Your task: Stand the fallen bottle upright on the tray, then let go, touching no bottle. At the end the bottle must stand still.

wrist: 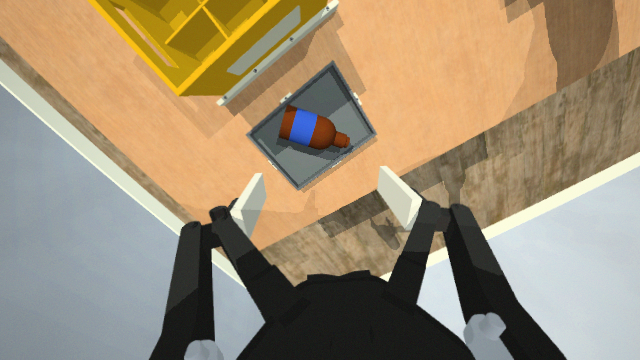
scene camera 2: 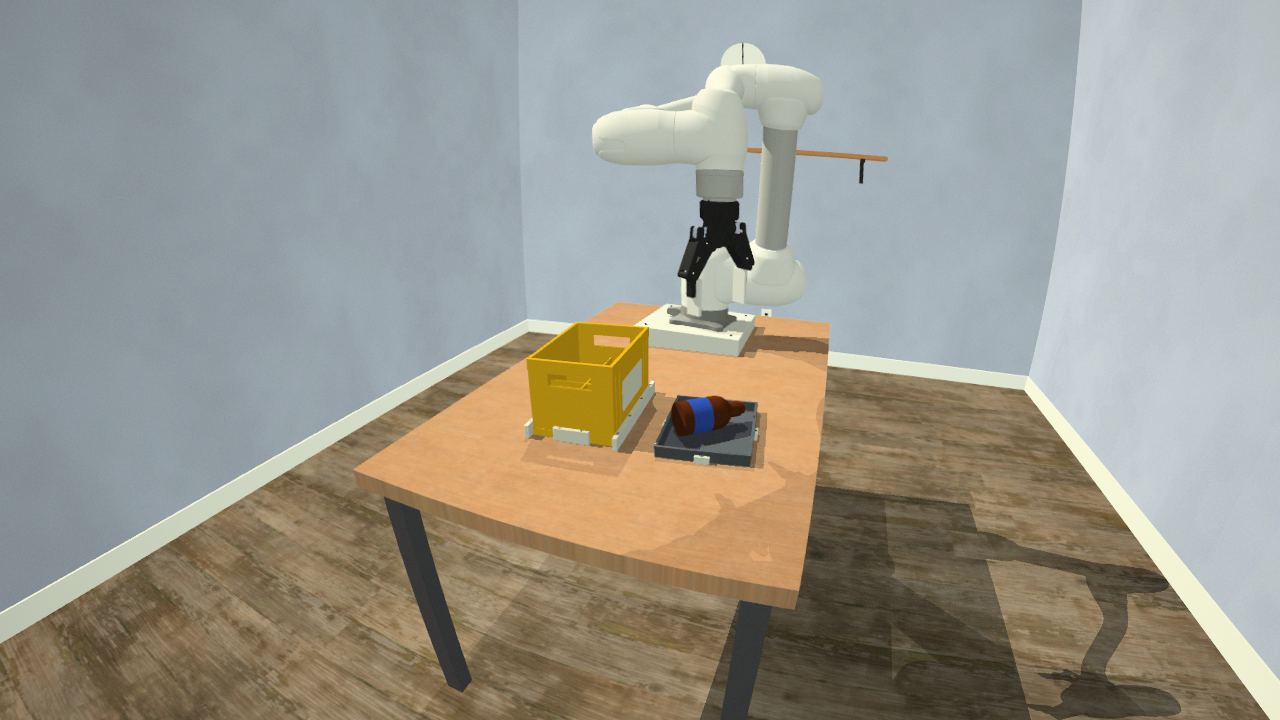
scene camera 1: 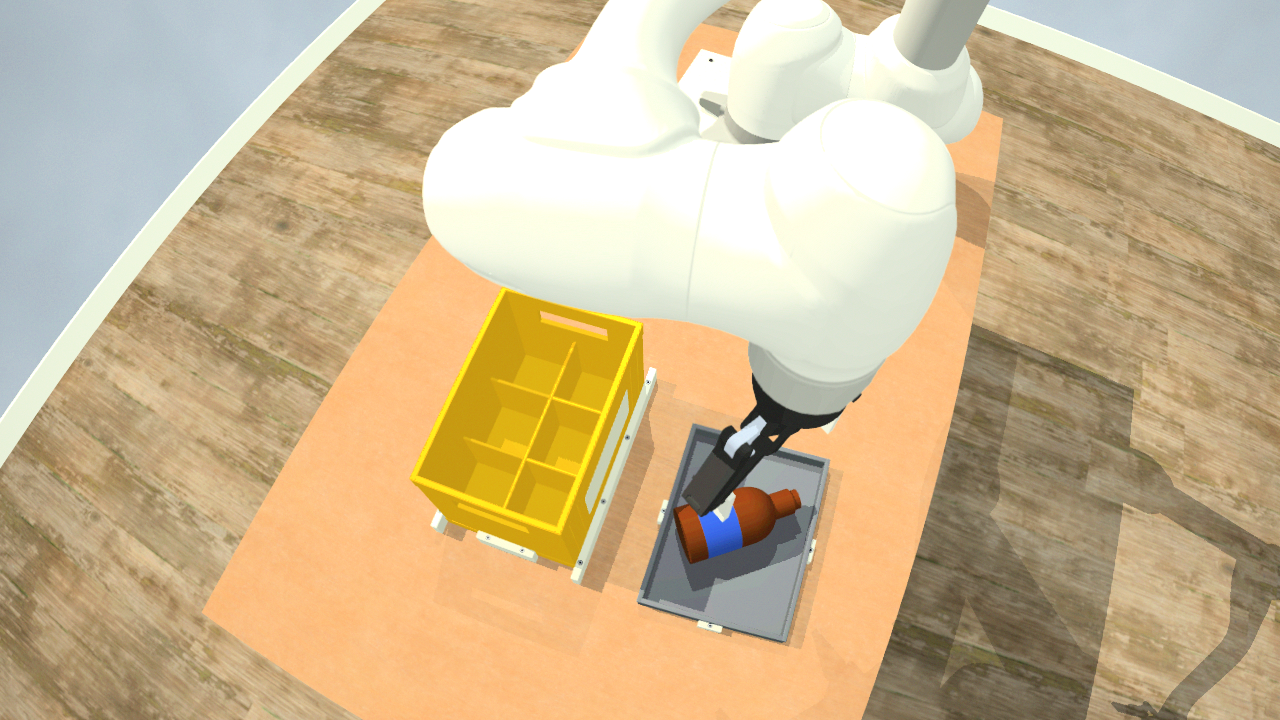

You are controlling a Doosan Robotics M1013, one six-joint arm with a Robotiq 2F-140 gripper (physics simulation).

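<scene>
The brown bottle with a blue label lies on its side in the grey tray. In scene camera 1 its neck points to the right, and in the wrist view to the lower right. My gripper is open and empty. In scene camera 2 it hangs above the table, well higher than the bottle. In scene camera 1 one finger overlaps the bottle's base end and label in the picture, and the arm's wrist partly hides the other finger.
A yellow crate with compartments stands beside the tray, held by white rails. Small white blocks sit around the tray's edges. The arm rises from a white base at the table's far end.
</scene>
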